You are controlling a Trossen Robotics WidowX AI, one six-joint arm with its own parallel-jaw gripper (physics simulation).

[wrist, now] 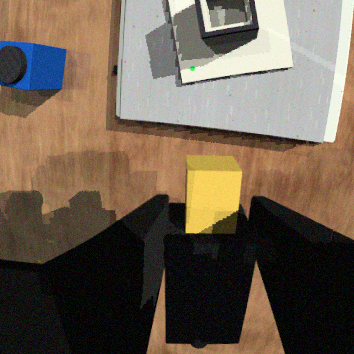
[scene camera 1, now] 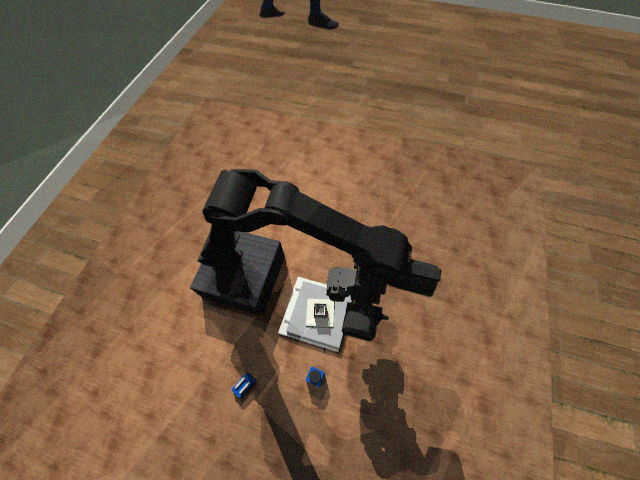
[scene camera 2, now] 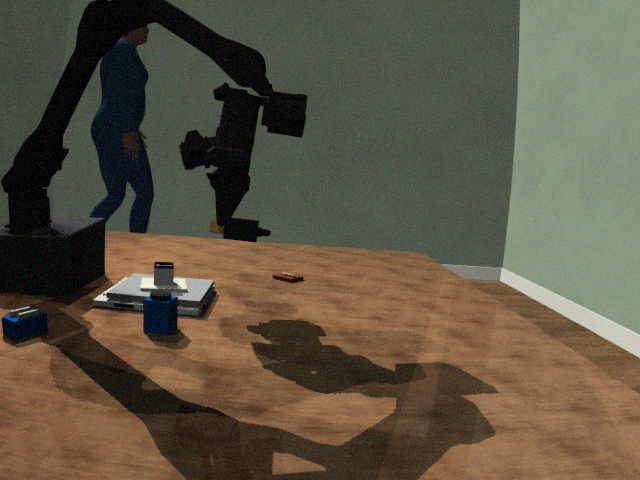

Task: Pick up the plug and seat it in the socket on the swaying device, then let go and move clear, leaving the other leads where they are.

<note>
My gripper [scene camera 2: 220, 227] carries a plug [scene camera 2: 235, 229]; nothing else touches it. Also in view: a device [scene camera 1: 316, 317].
The plug shows as well in the wrist view [wrist: 210, 249]. My gripper shows as well in the wrist view [wrist: 209, 207] and in scene camera 1 [scene camera 1: 356, 310]. The device also shows in the wrist view [wrist: 270, 74] and in scene camera 2 [scene camera 2: 191, 292].
</note>
